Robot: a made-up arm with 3 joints. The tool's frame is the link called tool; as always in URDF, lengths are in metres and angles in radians. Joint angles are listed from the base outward.
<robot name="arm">
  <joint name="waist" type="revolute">
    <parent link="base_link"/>
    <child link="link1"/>
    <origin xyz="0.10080 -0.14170 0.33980" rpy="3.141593 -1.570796 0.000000"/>
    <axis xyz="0 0 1"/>
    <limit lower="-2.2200" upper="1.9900"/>
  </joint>
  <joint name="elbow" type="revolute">
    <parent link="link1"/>
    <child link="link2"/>
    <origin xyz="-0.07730 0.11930 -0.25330" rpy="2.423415 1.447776 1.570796"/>
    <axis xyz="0 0 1"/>
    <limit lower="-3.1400" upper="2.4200"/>
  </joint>
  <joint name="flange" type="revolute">
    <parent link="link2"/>
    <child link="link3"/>
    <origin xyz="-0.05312 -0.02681 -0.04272" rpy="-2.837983 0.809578 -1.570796"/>
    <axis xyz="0 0 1"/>
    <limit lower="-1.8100" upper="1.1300"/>
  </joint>
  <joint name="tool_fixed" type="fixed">
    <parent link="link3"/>
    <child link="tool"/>
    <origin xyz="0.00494 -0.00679 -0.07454" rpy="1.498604 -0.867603 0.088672"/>
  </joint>
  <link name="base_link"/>
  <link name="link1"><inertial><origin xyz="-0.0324 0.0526 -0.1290"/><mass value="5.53"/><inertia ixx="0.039" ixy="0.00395" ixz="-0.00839" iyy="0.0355" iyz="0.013" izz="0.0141"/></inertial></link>
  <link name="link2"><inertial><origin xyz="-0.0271 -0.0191 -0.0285"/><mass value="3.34"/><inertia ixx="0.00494" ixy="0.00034" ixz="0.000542" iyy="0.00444" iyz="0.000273" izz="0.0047"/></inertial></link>
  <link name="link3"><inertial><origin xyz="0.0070 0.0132 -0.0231"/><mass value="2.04"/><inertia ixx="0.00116" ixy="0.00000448" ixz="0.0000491" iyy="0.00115" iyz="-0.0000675" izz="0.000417"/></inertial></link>
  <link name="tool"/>
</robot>
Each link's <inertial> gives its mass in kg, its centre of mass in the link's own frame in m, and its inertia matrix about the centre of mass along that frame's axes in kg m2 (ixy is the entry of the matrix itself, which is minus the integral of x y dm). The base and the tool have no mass. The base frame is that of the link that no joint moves.
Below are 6 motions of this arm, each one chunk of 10 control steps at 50 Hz.
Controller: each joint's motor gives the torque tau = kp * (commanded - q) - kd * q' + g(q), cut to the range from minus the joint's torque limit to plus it. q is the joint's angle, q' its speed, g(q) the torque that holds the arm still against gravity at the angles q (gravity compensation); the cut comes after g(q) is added. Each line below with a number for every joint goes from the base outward.
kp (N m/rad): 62 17 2.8
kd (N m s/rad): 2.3 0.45 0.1
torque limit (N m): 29 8.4 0.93
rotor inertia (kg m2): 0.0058 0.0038 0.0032
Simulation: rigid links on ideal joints. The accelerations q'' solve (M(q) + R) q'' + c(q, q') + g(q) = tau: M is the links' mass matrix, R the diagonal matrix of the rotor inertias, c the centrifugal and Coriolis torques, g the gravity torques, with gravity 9.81 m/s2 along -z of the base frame. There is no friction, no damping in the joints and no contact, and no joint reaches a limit. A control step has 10 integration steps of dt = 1/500 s. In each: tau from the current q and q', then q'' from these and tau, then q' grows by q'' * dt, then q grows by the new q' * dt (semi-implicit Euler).
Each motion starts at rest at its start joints. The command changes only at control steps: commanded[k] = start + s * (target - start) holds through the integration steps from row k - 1 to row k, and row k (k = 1, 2, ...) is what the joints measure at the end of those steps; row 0 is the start. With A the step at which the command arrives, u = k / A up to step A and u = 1 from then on. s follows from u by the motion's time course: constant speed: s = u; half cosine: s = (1 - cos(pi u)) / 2; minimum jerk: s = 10 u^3 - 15 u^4 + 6 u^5; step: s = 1 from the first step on.
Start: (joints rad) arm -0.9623 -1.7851 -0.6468
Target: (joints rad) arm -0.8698 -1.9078 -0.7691
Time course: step
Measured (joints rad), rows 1 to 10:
1: -0.9558 -1.8061 -0.6673
2: -0.9409 -1.8493 -0.7047
3: -0.9219 -1.8945 -0.7380
4: -0.9021 -1.9292 -0.7584
5: -0.8836 -1.9478 -0.7660
6: -0.8680 -1.9508 -0.7658
7: -0.8559 -1.9421 -0.7637
8: -0.8478 -1.9270 -0.7636
9: -0.8434 -1.9108 -0.7672
10: -0.8423 -1.8972 -0.7738

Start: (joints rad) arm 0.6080 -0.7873 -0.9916
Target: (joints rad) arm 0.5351 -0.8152 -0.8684
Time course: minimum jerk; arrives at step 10
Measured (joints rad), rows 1 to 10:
1: 0.6080 -0.7873 -0.9915
2: 0.6076 -0.7869 -0.9906
3: 0.6063 -0.7860 -0.9877
4: 0.6035 -0.7846 -0.9812
5: 0.5984 -0.7833 -0.9702
6: 0.5910 -0.7830 -0.9546
7: 0.5813 -0.7850 -0.9356
8: 0.5700 -0.7899 -0.9150
9: 0.5580 -0.7978 -0.8952
10: 0.5464 -0.8079 -0.8780

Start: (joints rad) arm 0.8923 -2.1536 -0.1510
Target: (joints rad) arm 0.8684 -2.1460 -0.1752
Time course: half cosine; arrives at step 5
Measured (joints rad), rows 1 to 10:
1: 0.8922 -2.1535 -0.1513
2: 0.8915 -2.1532 -0.1528
3: 0.8899 -2.1523 -0.1563
4: 0.8869 -2.1508 -0.1616
5: 0.8828 -2.1488 -0.1679
6: 0.8781 -2.1467 -0.1735
7: 0.8733 -2.1449 -0.1774
8: 0.8689 -2.1437 -0.1795
9: 0.8652 -2.1433 -0.1798
10: 0.8626 -2.1435 -0.1789

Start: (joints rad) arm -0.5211 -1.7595 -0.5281
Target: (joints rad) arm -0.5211 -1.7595 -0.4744
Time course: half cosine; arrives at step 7
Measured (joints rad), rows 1 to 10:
1: -0.5211 -1.7595 -0.5277
2: -0.5211 -1.7594 -0.5260
3: -0.5210 -1.7591 -0.5218
4: -0.5209 -1.7588 -0.5145
5: -0.5208 -1.7585 -0.5045
6: -0.5207 -1.7584 -0.4933
7: -0.5207 -1.7586 -0.4829
8: -0.5207 -1.7591 -0.4750
9: -0.5208 -1.7597 -0.4702
10: -0.5210 -1.7603 -0.4682

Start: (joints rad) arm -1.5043 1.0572 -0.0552
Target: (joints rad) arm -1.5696 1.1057 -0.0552
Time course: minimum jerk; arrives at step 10
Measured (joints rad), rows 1 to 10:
1: -1.5043 1.0572 -0.0552
2: -1.5046 1.0576 -0.0549
3: -1.5055 1.0588 -0.0541
4: -1.5078 1.0616 -0.0525
5: -1.5121 1.0664 -0.0503
6: -1.5187 1.0734 -0.0480
7: -1.5277 1.0821 -0.0464
8: -1.5385 1.0916 -0.0463
9: -1.5502 1.1006 -0.0481
10: -1.5617 1.1081 -0.0517

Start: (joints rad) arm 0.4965 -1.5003 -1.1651
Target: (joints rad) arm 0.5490 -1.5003 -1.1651
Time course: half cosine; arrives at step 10
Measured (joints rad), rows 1 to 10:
1: 0.4966 -1.5004 -1.1651
2: 0.4971 -1.5008 -1.1648
3: 0.4983 -1.5018 -1.1642
4: 0.5008 -1.5034 -1.1631
5: 0.5047 -1.5054 -1.1617
6: 0.5102 -1.5073 -1.1600
7: 0.5171 -1.5085 -1.1585
8: 0.5250 -1.5087 -1.1577
9: 0.5334 -1.5075 -1.1578
10: 0.5415 -1.5049 -1.1591

